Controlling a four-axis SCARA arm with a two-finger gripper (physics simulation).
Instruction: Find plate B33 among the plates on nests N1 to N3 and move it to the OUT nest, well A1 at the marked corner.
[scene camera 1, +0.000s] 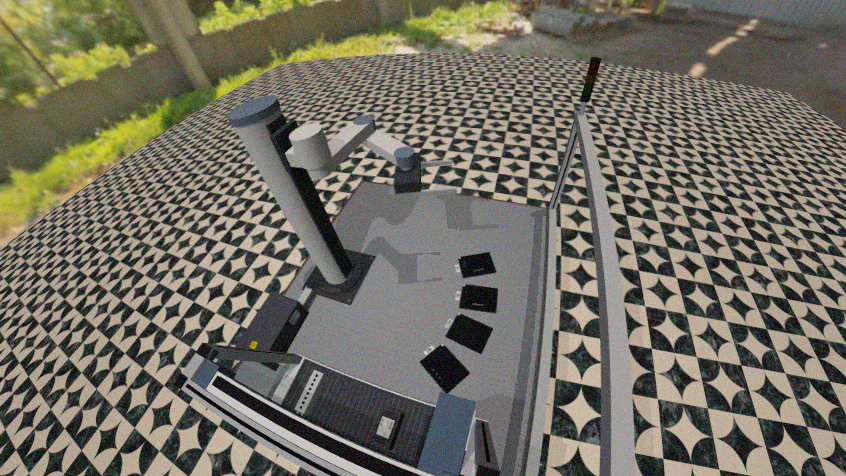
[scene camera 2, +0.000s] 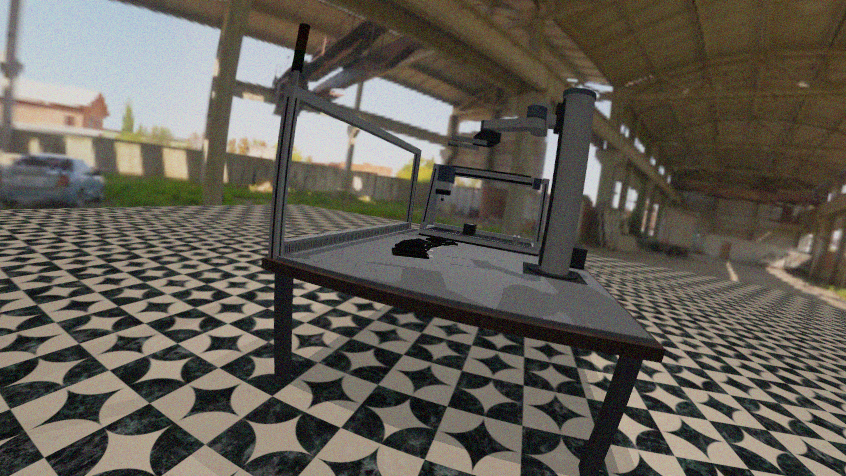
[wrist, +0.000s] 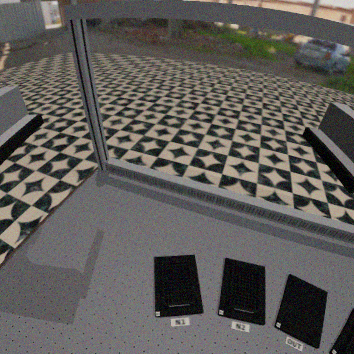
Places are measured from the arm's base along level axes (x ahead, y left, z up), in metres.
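Pixels of known places: gripper, fingertip midpoint: (scene camera 1: 454, 175) (scene camera 2: 449, 140) (wrist: 174, 105); arm's base at its link origin: (scene camera 1: 339, 274) (scene camera 2: 552, 274).
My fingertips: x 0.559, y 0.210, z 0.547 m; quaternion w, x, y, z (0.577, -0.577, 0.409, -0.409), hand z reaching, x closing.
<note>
For each thing: its middle in the pictures, then the offset to it from my fingertips. "pt": a spot on its surface instead.
- N1 at the middle of its body: (wrist: 176, 281) (scene camera 2: 410, 250) (scene camera 1: 476, 263) dx +0.108, dy +0.013, dz -0.515 m
- N2 at the middle of its body: (wrist: 244, 287) (scene camera 1: 479, 296) (scene camera 2: 413, 244) dx +0.155, dy -0.165, dz -0.515 m
- OUT nest at the middle of its body: (wrist: 303, 307) (scene camera 1: 469, 332) (scene camera 2: 424, 242) dx +0.150, dy -0.337, dz -0.525 m
- fourth dark nest at a spot on its surface: (wrist: 347, 337) pt dx +0.098, dy -0.462, dz -0.520 m
- signal tower at the middle of its body: (scene camera 2: 301, 45) (scene camera 1: 590, 78) dx +0.465, dy +0.495, dz +0.229 m
- gantry machine with a blue block, surface spot: (scene camera 1: 447, 435) pt dx +0.178, dy -0.756, dz -0.046 m
- dark box at a spot on its surface: (scene camera 1: 269, 322) pt dx -0.671, dy -0.596, dz -0.419 m
N1 (scene camera 1: 476, 265) (wrist: 178, 286) and N2 (scene camera 1: 478, 297) (wrist: 242, 291) are dark rectangular nests, each with what looks like a black plate showing a thin light line near the label side. The OUT nest (scene camera 1: 469, 332) (wrist: 301, 311) is plain black beside N2. A fourth dark nest (scene camera 1: 444, 368) (wrist: 346, 336) lies beyond OUT, cut off in the wrist view; its label is unreadable. No plate code such as B33 can be read. My gripper (scene camera 1: 452, 176) (scene camera 2: 450, 142) (wrist: 174, 105) is open and empty, high above the table, off to the N1 side of the nests.
A grey framed panel (scene camera 1: 602, 236) (scene camera 2: 285, 177) (wrist: 89, 100) stands along the table edge beyond the nests, with a signal tower (scene camera 1: 590, 79) (scene camera 2: 300, 47). A gantry machine with a blue block (scene camera 1: 447, 435) stands past the fourth nest. A dark box (scene camera 1: 269, 322) sits near the arm's column (scene camera 1: 289, 201) (scene camera 2: 567, 183).
</note>
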